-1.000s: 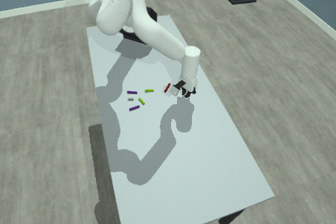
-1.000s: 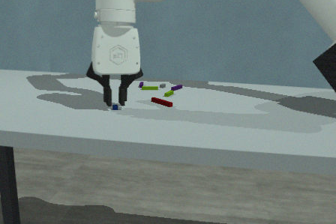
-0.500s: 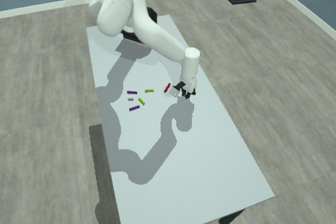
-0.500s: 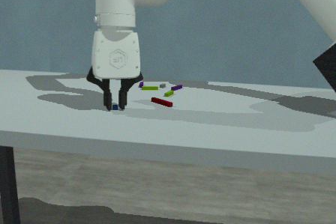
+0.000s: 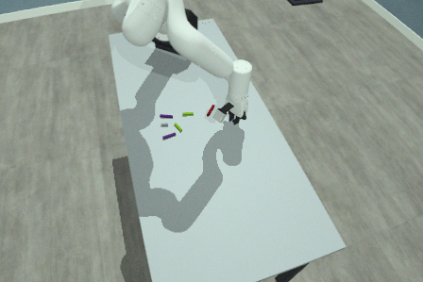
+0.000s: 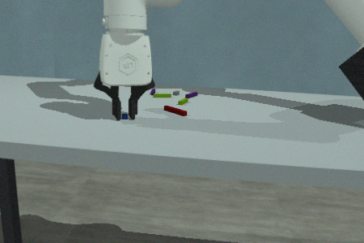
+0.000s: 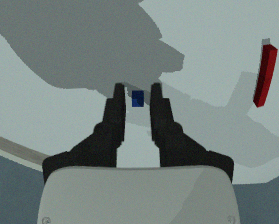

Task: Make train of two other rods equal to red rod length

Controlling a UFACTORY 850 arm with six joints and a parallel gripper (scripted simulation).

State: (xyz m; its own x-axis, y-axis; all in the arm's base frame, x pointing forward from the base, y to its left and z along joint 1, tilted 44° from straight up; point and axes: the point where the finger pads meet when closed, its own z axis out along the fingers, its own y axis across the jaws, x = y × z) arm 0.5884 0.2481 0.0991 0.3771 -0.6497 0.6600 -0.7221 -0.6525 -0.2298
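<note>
The blue rod is 2 cm below my hand. From my hand the other things lie so: red rod: 10 cm behind, 8 cm to the right, 2 cm below; then grey rod: 7 cm behind, 32 cm to the right, 2 cm below.
</note>
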